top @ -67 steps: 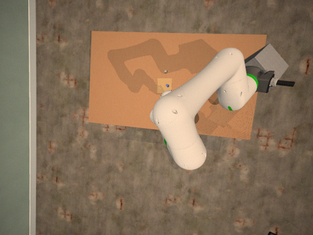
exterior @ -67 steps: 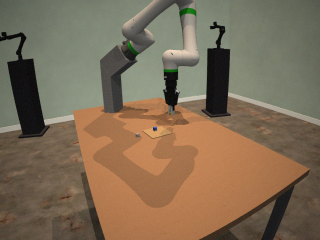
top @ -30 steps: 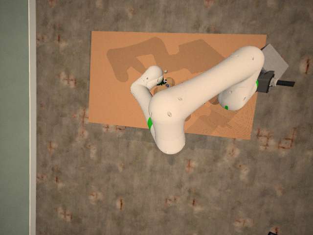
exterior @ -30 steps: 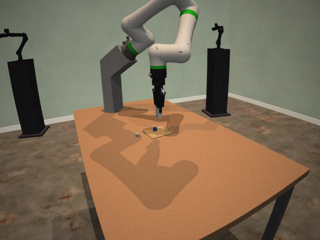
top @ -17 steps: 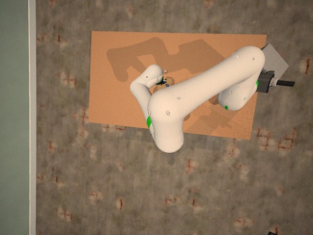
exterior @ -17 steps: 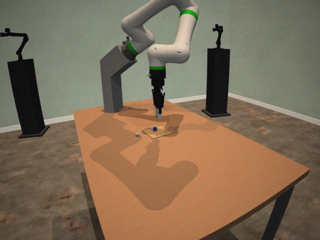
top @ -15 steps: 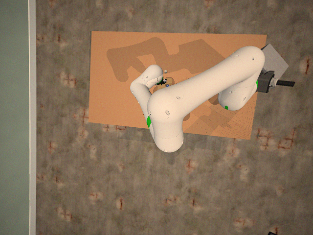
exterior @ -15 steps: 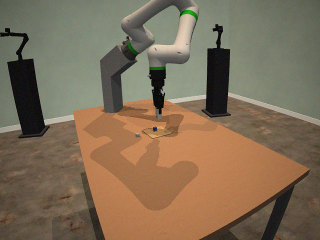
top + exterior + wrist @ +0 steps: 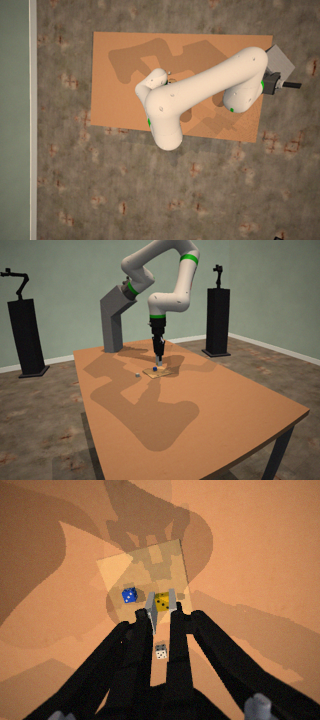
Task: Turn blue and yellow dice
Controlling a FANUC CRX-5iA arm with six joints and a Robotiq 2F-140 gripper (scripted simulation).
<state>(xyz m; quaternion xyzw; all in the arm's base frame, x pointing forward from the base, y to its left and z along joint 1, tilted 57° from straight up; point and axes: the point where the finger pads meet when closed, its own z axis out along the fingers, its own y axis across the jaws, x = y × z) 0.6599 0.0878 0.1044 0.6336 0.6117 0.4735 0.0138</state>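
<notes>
My hand is 3 cm past the tan mat, 1 cm to the left of it and 9 cm above it. From my hand the other things lie so: blue die: 6 cm behind, 2 cm to the right, 8 cm below; then yellow die: 2 cm below; then white die: 1 cm ahead, 13 cm to the right, 8 cm below.
</notes>
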